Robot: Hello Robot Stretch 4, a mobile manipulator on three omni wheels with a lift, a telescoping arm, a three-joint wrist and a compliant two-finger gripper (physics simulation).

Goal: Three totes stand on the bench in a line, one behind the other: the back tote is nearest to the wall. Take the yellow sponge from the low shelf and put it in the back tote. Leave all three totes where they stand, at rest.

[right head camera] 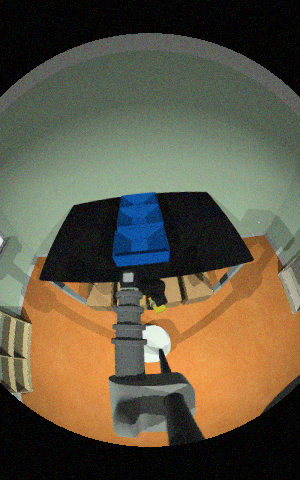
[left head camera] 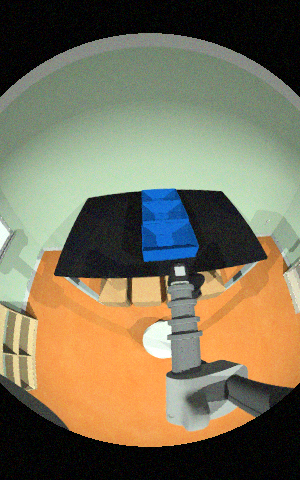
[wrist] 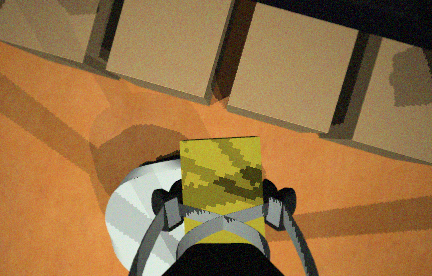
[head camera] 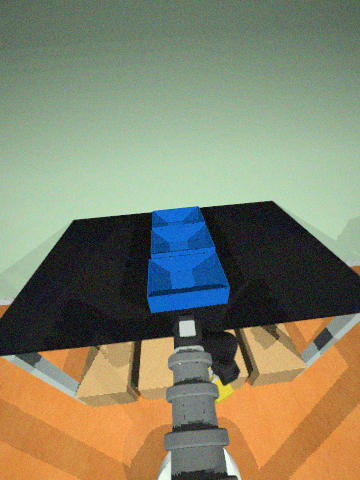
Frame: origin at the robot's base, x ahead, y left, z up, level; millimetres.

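Seen in the pictures: gripper, fingertip midpoint: (wrist: pixel 223 195) (head camera: pixel 216 383); robot's base at its link origin: (right head camera: pixel 150 342) (left head camera: pixel 162 338).
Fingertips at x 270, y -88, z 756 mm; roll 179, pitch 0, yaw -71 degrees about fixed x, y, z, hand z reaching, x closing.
Note:
Pixels of each thing's top centre, then the offset from my fingertips to it. Level surfaces: height alone.
- yellow sponge at its top centre: (wrist: pixel 223 203) (head camera: pixel 216 379) (right head camera: pixel 156 303) dx +3, dy +1, dz +41 mm
- bench at its surface level: dz +131 mm
- back tote at its top centre: (head camera: pixel 177 216) (right head camera: pixel 138 198) (left head camera: pixel 159 193) dx +765, dy +91, dz +231 mm
- middle tote at its top centre: (head camera: pixel 180 237) (right head camera: pixel 138 214) (left head camera: pixel 163 209) dx +542, dy +80, dz +231 mm
- front tote at its top centre: (head camera: pixel 185 272) (right head camera: pixel 139 239) (left head camera: pixel 168 234) dx +313, dy +74, dz +231 mm
My gripper (wrist: pixel 223 195) is shut on the yellow sponge (head camera: pixel 223 392) (right head camera: pixel 159 309) (wrist: pixel 222 165), with a finger pad on each side of it. It hangs in front of the bench (head camera: pixel 90 280) (left head camera: pixel 100 240) (right head camera: pixel 75 245), outside its front edge; its height against the top is hard to tell. Three blue totes stand in line on the bench: the back tote (head camera: pixel 177 215) (left head camera: pixel 160 193) (right head camera: pixel 139 198) by the wall, the middle tote (head camera: pixel 181 237) (left head camera: pixel 161 209) (right head camera: pixel 140 215) and the front tote (head camera: pixel 187 303) (left head camera: pixel 170 254) (right head camera: pixel 141 259). The sponge does not show in the left head view.
Several tan boxes (head camera: pixel 110 375) (left head camera: pixel 146 290) (wrist: pixel 167 45) stand under the bench. My grey arm (head camera: pixel 194 407) (left head camera: pixel 185 350) (right head camera: pixel 129 355) reaches to the bench's front edge in view. A tan shelf unit (left head camera: pixel 34 345) stands at the far left. Another unit (right head camera: pixel 290 290) stands at the right.

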